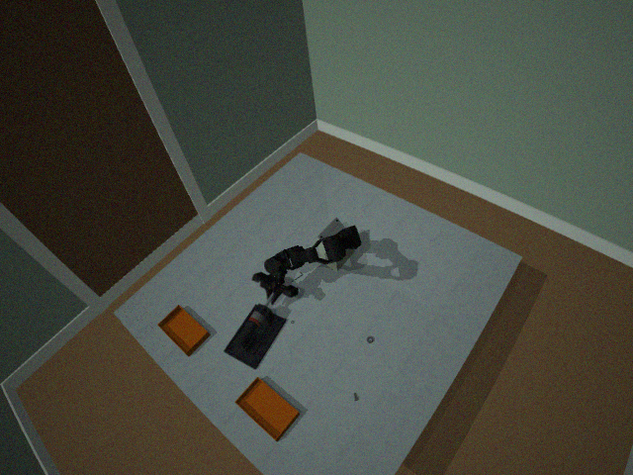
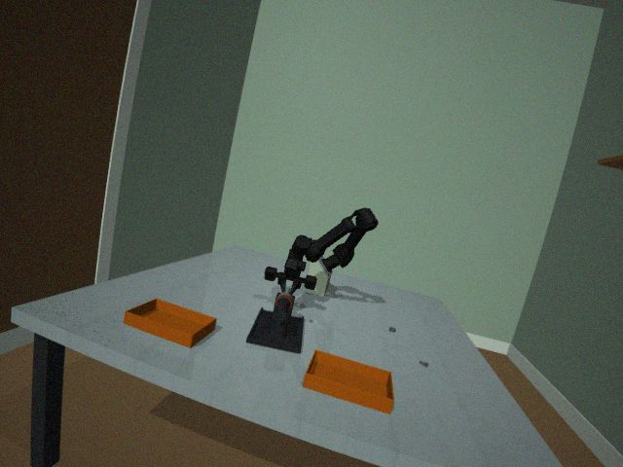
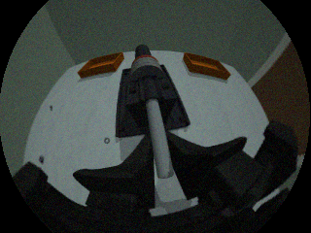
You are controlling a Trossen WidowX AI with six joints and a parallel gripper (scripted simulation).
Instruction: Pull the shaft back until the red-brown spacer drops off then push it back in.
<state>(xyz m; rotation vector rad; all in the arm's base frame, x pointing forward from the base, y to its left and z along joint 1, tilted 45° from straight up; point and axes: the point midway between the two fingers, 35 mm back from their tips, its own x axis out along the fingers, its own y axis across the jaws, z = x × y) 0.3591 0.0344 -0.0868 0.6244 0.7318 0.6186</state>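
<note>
My gripper tip is now 50 mm short of the shaft, 10 mm to the right of it and 20 mm below it. The rest, counted from my gripper tip: red-brown spacer: 100 mm ahead, 30 mm to the left, 20 mm above; then base plate: 130 mm ahead, 40 mm to the left, 10 mm below.
</note>
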